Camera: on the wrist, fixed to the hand. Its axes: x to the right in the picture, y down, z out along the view.
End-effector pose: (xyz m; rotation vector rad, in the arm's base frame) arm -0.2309 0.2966 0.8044 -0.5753 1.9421 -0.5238
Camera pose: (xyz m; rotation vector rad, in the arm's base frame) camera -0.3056 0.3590 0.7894 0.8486 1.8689 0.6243
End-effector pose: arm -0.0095 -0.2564 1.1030 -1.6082 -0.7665 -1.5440
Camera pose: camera 0.0135 -0.3518 1.0949 -1.5550 0.6318 -0.4611
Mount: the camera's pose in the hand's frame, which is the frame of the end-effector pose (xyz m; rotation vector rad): 0.0019 0.0706 -0.0686 -0.1847 0.0310 1.5339
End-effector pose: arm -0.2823 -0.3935 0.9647 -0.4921 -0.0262 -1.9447
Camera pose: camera -0.2429 -0.4414 0.8882 -0.3868 0.4318 -0.4427
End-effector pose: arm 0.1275 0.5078 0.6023 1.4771 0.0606 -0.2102
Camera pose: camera 0.1479 0.5812 0.6647 1.0012 -0.9722 1.0275
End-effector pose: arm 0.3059 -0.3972 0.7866 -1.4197 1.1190 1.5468
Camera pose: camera 0.2634 -0.4858 0.7925 0.3727 -1.8166 -2.0044
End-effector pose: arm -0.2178 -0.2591 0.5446 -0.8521 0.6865 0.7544
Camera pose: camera -0.2889 -0.2853 0.4817 -0.3559 1.2949 2.1869
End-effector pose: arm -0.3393 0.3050 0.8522 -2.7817 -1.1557 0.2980
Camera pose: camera -0.2740 0.2547 0.9061 2.7437 -1.0515 -0.1936
